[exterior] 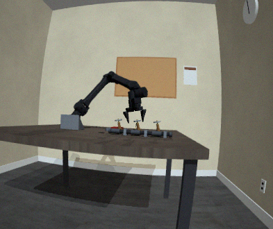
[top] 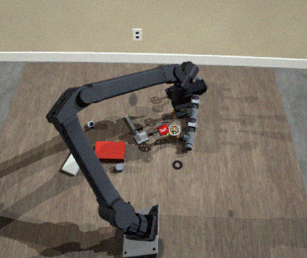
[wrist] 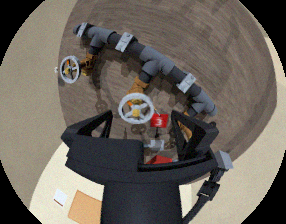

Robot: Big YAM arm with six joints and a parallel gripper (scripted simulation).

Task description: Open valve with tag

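Right now the red tag is 6 cm behind my hand, 4 cm to the left of it and 8 cm below it. The rest, counted from my hand: grey hammer-like tool 10 cm behind, 16 cm to the left, 8 cm below; then small grey cylinder 28 cm behind, 19 cm to the left, 7 cm below; then red block 22 cm behind, 25 cm to the left, 7 cm below.
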